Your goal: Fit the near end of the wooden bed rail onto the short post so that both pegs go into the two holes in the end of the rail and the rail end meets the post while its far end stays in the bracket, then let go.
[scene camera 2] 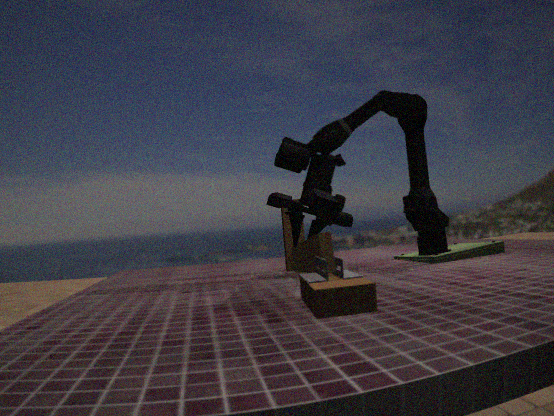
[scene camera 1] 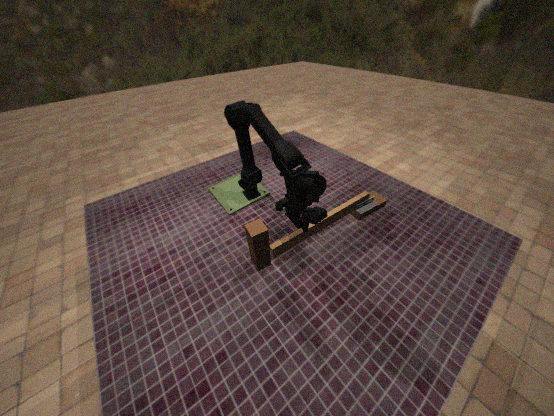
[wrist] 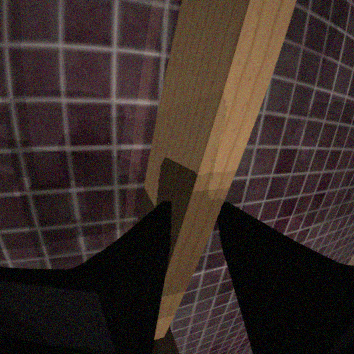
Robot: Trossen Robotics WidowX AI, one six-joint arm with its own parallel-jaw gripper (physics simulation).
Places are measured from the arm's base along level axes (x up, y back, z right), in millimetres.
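Pixels of known places: gripper, fingertip midpoint: (scene camera 1: 302, 230) (wrist: 194, 209); arm's base, origin of the base link: (scene camera 2: 434, 253) (scene camera 1: 251, 193).
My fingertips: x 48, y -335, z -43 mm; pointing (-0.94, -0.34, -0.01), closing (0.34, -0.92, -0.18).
Note:
Ahead of a thing's pixels: the offset from my fingertips to its top centre. "*": to the spot under its first point. Level surfaces: height alone.
The wooden bed rail (scene camera 1: 345, 207) (scene camera 2: 312, 256) (wrist: 245, 85) runs from beside the short post @[* dx +43, dy -22, dz +176 mm] (scene camera 1: 259, 250) (scene camera 2: 287, 245) to the bracket @[dx +2, dy +5, dz -307 mm] (scene camera 1: 369, 207) (scene camera 2: 322, 268), with its far end between the metal plates. Its near end is right by the post's face, low down in scene camera 1; whether it meets the post cannot be told. Pegs and holes are hidden. My gripper (scene camera 1: 306, 227) (scene camera 2: 303, 240) (wrist: 194, 209) points down and is shut on the rail, one finger on each side, between its middle and near end.
The bracket sits on a low wooden block @[dx -28, dy +5, dz -338 mm] (scene camera 1: 381, 200) (scene camera 2: 345, 300). The arm's base stands on a green plate (scene camera 1: 227, 192) (scene camera 2: 475, 250) behind the rail in scene camera 1. Everything stands on a purple tiled surface @[dx -64 mm] (scene camera 1: 215, 340) (scene camera 2: 175, 350).

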